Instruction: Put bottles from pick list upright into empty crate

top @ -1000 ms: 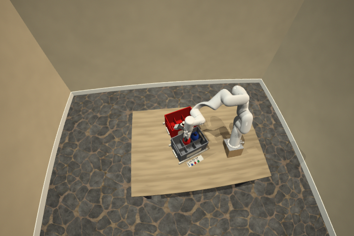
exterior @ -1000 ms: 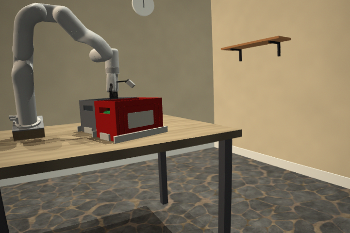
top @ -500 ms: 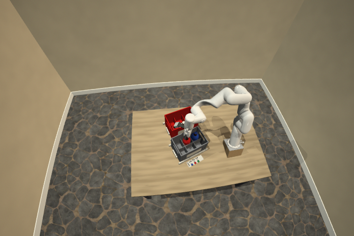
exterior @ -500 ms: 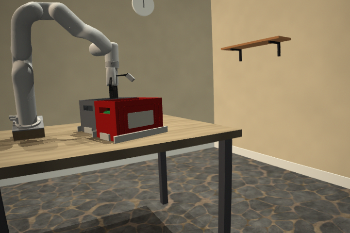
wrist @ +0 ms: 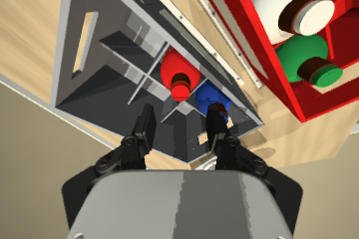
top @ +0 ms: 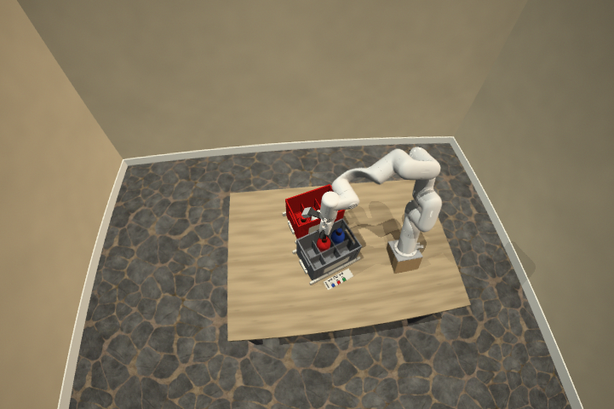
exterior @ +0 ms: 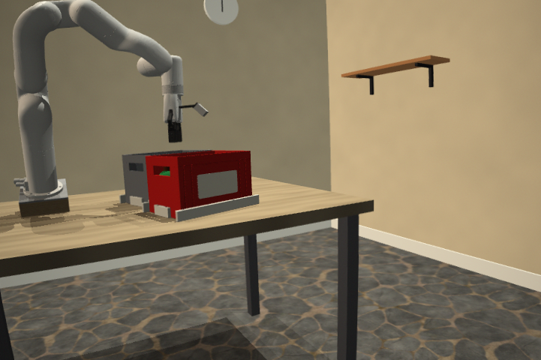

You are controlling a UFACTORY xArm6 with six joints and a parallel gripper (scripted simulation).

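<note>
Now: hand 15 cm to the left of the white-label bottle, 14 cm above it and 3 cm short of it. Round my hand: green-label bottle 18 cm to the right, 14 cm below, 5 cm behind; then grey crate 14 cm below, 4 cm to the left, 3 cm behind; then blue bottle 14 cm below, 8 cm behind, 4 cm to the right.
</note>
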